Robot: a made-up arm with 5 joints.
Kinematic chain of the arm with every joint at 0, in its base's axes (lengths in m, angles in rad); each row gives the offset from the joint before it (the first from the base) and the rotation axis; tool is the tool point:
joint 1: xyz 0 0 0.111 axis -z
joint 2: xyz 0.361 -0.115 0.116 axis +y
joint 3: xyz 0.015 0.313 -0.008 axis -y
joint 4: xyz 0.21 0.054 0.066 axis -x
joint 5: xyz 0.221 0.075 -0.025 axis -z
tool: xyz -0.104 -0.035 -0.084
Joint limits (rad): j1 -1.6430..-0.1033 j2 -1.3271..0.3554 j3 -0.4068..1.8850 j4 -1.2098..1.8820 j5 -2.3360..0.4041
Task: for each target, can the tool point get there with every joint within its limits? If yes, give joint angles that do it. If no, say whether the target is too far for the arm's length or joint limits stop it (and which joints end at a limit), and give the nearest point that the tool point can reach.
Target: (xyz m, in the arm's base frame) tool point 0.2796 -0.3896 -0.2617
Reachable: no: joint limits stop it (at a limit: joint 1, joint 2, joint 3, joint 4) | nearest point -0.1347 -0.1495 0.1134 | short by 0.608 m
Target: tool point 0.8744 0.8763 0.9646
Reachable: no: too far | nearest point 0.5899 0.5912 0.6097 | short by 0.537 m
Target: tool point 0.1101 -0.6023 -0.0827
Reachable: no: joint limits stop it (at a limit: joint 1, joint 2, joint 3, joint 4, joint 5) | nearest point -0.1297 -0.1590 0.1263 | short by 0.546 m
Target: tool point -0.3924 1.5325 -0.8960
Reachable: no: too far | nearest point -0.2120 0.8280 -0.1279 | short by 1.058 m
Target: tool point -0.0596 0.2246 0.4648
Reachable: yes | joints -0.8490 -0.7621 1.7039 0.6969 -0.2601
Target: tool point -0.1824 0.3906 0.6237
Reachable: yes | joints -1.4358 -1.0814 0.6362 -0.0540 -0.8122
